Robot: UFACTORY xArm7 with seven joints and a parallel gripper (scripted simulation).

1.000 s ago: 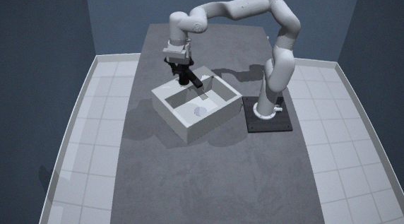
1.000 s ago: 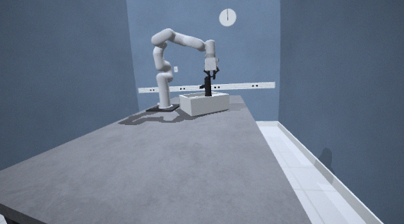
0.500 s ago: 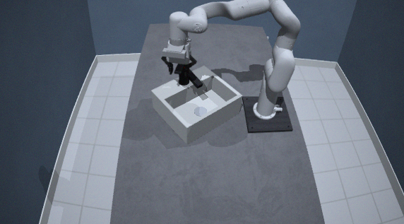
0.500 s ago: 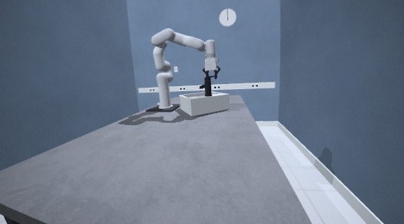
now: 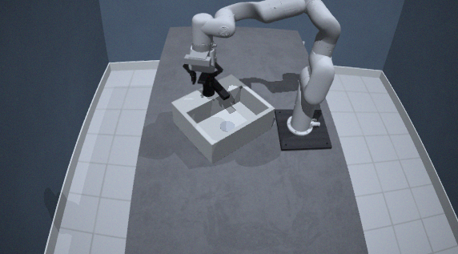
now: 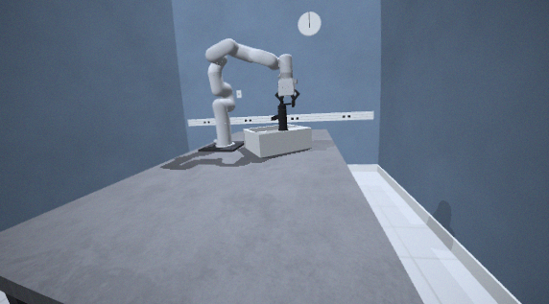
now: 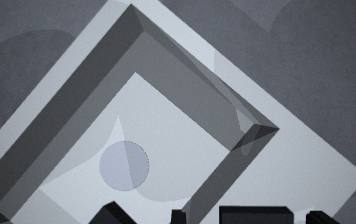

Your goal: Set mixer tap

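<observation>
Now: hand 4 cm to the left of the lever and 1 cm past it. The rest, counted from my hand: black mixer tap 6 cm to the right, 4 cm below, 2 cm behind; white sink 22 cm below, 9 cm behind.
</observation>
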